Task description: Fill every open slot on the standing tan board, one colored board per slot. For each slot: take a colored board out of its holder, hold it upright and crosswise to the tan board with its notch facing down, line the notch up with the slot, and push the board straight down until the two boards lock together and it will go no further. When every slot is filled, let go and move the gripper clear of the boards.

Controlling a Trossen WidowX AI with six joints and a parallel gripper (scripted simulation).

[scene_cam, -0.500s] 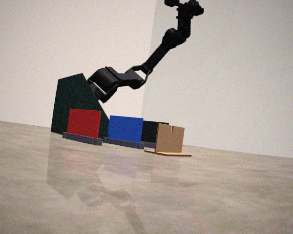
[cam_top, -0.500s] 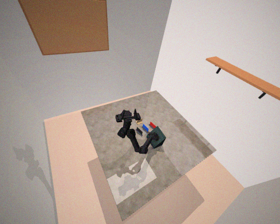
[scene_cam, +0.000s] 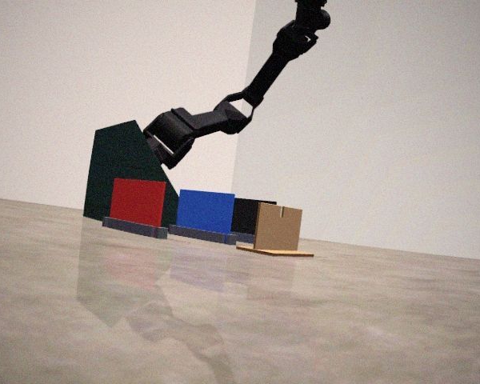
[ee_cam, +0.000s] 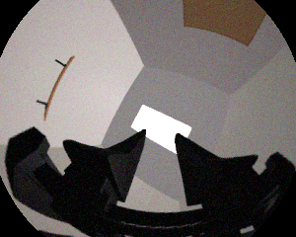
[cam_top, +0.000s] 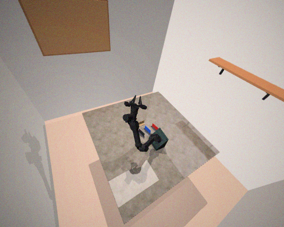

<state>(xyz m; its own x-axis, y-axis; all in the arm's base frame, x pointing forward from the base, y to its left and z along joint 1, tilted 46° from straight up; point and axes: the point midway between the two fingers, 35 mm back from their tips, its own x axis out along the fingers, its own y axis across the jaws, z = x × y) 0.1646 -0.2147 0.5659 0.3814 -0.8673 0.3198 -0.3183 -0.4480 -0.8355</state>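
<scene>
Now: the blue board 2 cm ahead of my gripper tip, 23 cm to the right of it and 65 cm below it. The rest, counted from my gripper tip: red board: 2 cm ahead, 34 cm to the right, 65 cm below; then black board: 2 cm ahead, 14 cm to the right, 65 cm below; then tan board: 16 cm ahead, 22 cm to the right, 65 cm below.
</scene>
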